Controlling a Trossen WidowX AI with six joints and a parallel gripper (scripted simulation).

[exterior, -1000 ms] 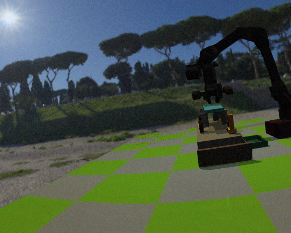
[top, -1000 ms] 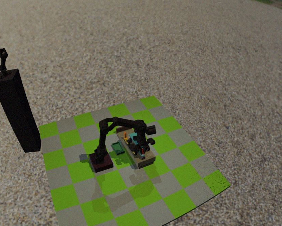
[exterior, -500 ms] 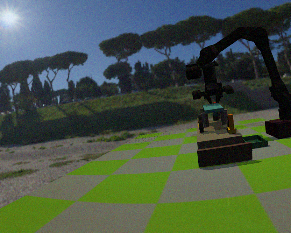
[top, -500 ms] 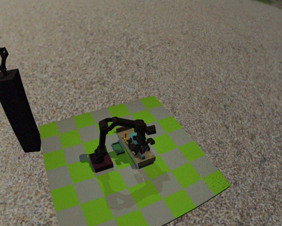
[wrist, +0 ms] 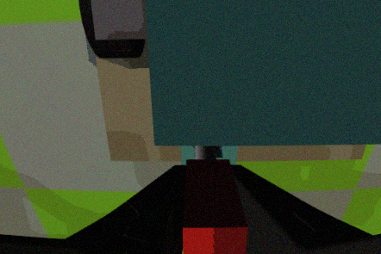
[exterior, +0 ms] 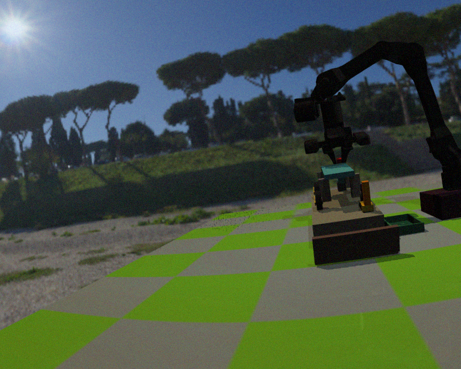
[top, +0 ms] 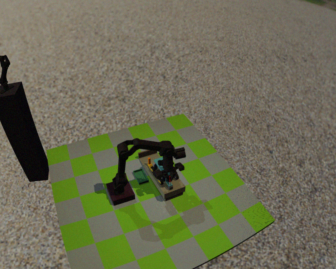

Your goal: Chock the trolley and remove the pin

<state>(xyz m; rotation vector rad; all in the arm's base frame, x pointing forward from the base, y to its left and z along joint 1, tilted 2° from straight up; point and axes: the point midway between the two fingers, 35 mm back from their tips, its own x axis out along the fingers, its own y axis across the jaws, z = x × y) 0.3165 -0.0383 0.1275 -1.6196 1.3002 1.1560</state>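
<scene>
My gripper tip is now 19 cm to the right of the green tray, 15 cm past it and 15 cm above it. The rest, counted from my gripper tip: teal trolley 12 cm to the left, 3 cm below; red-headed stop pin right at my gripper tip; yellow chock 22 cm to the left, 7 cm behind, 6 cm below.
</scene>
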